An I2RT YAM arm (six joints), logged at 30 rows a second.
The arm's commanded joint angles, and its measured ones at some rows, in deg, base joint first. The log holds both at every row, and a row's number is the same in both.
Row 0, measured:
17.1, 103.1, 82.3, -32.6, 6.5, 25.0
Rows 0 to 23, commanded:
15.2, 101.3, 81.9, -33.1, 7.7, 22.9
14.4, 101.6, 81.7, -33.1, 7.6, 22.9
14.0, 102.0, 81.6, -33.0, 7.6, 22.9
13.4, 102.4, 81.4, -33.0, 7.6, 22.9
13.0, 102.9, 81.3, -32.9, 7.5, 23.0
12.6, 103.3, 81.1, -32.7, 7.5, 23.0
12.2, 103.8, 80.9, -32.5, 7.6, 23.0
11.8, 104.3, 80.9, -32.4, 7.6, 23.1
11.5, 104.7, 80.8, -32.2, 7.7, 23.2
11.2, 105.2, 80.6, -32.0, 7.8, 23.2
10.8, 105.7, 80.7, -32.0, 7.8, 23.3
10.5, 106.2, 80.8, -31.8, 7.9, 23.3
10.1, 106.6, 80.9, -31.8, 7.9, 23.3
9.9, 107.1, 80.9, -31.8, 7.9, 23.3
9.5, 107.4, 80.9, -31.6, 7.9, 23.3
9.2, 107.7, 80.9, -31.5, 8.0, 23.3
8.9, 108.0, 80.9, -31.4, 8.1, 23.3
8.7, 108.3, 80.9, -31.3, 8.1, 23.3
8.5, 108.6, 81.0, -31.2, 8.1, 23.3
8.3, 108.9, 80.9, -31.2, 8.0, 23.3
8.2, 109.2, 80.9, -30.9, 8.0, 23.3
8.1, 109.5, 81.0, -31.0, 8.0, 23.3
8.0, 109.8, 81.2, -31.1, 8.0, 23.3
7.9, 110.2, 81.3, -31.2, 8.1, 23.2
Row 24, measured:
8.2, 109.0, 82.0, -31.8, 6.9, 24.9
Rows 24 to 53, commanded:
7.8, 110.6, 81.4, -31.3, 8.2, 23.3
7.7, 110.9, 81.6, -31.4, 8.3, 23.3
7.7, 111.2, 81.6, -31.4, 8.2, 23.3
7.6, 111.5, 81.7, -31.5, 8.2, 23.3
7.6, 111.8, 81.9, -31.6, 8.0, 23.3
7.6, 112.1, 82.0, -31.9, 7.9, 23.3
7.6, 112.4, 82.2, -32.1, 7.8, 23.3
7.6, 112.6, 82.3, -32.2, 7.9, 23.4
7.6, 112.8, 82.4, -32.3, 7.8, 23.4
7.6, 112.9, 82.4, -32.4, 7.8, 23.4
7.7, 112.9, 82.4, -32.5, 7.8, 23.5
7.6, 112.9, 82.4, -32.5, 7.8, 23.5
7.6, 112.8, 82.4, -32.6, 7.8, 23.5
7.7, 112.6, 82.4, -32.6, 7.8, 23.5
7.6, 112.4, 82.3, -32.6, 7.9, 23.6
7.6, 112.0, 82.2, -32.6, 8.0, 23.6
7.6, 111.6, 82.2, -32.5, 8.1, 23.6
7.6, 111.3, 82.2, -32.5, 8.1, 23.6
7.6, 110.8, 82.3, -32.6, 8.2, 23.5
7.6, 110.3, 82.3, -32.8, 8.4, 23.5
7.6, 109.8, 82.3, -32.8, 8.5, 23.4
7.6, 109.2, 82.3, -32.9, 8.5, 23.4
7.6, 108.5, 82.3, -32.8, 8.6, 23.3
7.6, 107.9, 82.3, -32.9, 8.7, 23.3
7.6, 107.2, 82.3, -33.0, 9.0, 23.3
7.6, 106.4, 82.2, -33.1, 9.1, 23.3
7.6, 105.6, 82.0, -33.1, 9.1, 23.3
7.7, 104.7, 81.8, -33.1, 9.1, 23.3
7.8, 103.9, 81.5, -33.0, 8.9, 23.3
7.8, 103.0, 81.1, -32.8, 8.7, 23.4
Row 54, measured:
7.8, 107.2, 82.0, -32.1, 7.6, 23.9
